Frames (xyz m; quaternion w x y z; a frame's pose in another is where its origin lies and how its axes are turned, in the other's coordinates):
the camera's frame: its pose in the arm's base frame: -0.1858 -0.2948 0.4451 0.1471 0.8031 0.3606 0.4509
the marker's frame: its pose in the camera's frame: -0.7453 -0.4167 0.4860 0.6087 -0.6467 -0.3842 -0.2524
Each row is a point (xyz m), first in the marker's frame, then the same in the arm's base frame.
Working: the marker's frame: its pose in the arm's base frame: -0.2167 -0.4919 -0.5169 0.8613 0.4759 0.0741 0.1620

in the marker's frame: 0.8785 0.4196 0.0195
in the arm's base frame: 0.5240 0.0072 -0.1291
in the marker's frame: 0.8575 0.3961 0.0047
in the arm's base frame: 0.5051 0.0000 -0.1574
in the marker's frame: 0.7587 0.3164 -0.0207
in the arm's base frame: 0.4220 -0.0537 -0.2409
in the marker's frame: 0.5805 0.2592 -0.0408
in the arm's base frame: 0.2614 -0.1283 -0.3047
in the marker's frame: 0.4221 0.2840 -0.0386
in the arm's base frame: 0.1085 -0.1732 -0.2868
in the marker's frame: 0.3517 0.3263 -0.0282
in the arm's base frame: 0.0367 -0.1851 -0.2474
